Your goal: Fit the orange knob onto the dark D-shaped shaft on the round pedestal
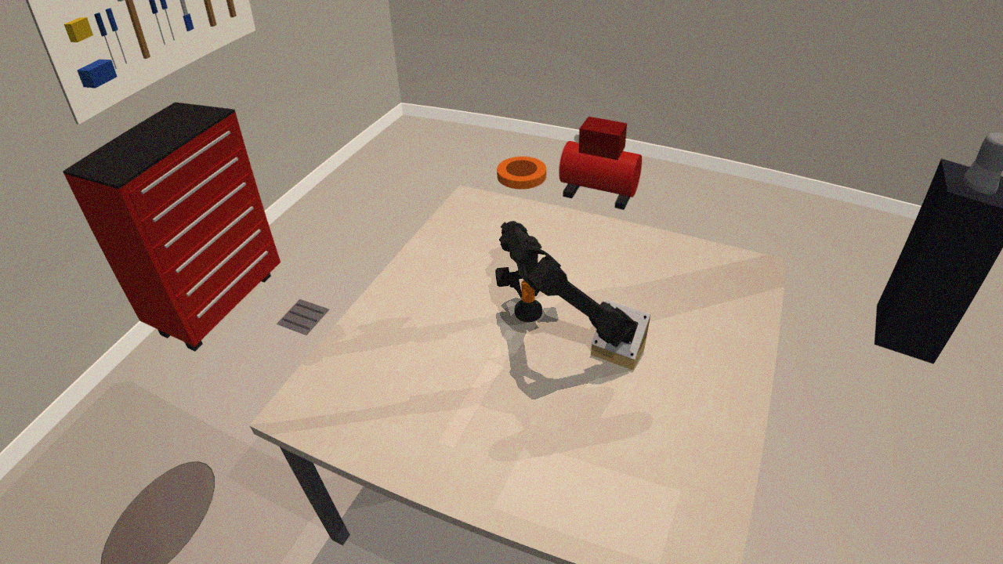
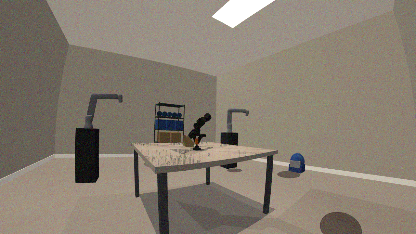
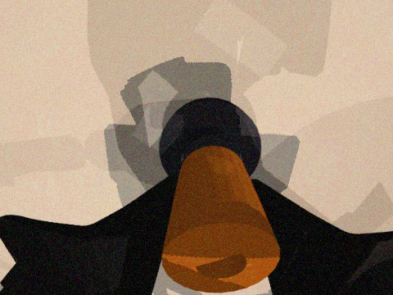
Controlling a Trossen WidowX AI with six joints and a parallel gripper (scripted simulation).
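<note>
Right now my gripper tip is 20 mm below the orange knob. Round my gripper tip: round pedestal 40 mm below.
</note>
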